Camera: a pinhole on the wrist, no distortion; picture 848 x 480 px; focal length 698.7 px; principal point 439.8 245.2 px. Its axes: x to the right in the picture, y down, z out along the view. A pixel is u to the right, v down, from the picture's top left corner.
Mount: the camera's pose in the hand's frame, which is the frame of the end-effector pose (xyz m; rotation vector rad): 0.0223 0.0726 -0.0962 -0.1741 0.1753 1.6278
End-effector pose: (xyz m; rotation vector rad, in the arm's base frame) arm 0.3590 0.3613 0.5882 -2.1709 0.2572 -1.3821
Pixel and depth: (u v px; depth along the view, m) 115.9 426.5 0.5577
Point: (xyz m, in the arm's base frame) 0.7471 0.6381 0.3766
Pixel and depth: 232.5 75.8 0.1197
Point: 0.4162 0.2931 0.5845
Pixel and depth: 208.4 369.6 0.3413
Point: 0.5793 0.4383 0.4601
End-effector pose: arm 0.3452 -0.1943 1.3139 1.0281 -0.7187 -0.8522
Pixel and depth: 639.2 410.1 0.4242
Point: 0.1300 -0.1685 1.6642
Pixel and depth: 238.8 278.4 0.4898
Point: 0.0142 -0.3631 1.4982
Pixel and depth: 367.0 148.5 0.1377
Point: 0.3543 -0.2236 1.4166
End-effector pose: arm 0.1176 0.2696 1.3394 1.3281 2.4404 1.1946
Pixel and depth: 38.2 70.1 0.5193
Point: 0.1608 0.6438 0.9916
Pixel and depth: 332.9 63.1 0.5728
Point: 0.3042 0.7178 1.1388
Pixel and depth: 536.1 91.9 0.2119
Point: 0.2226 0.4253 1.3883
